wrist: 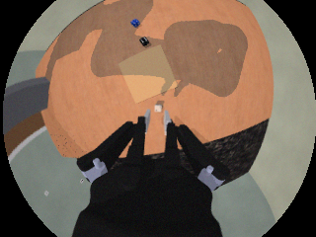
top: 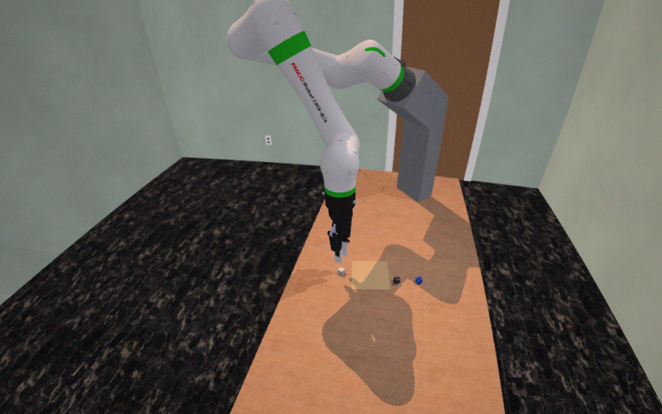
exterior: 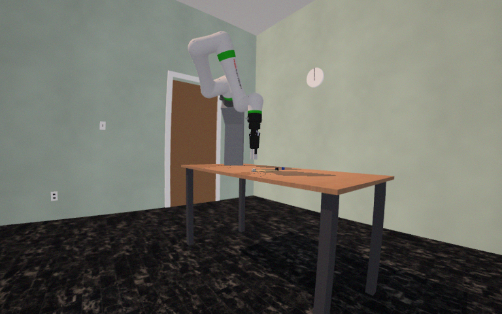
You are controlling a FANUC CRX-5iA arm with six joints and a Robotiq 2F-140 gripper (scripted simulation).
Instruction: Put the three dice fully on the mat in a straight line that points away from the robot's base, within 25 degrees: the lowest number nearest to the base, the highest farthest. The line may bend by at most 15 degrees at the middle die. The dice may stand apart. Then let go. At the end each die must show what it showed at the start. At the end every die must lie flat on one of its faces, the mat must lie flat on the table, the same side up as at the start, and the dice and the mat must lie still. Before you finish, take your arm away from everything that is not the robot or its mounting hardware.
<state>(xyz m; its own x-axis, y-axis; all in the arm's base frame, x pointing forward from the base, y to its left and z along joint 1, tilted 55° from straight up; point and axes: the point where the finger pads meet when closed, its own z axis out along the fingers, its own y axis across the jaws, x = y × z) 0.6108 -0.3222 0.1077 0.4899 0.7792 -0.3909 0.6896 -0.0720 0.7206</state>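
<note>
Now: the white die 10 cm below my hand. From my hand the other things lie so: tan mat 3 cm ahead, 10 cm to the left, 11 cm below; then blue die 9 cm ahead, 28 cm to the left, 10 cm below; then black die 7 cm ahead, 20 cm to the left, 10 cm below.
</note>
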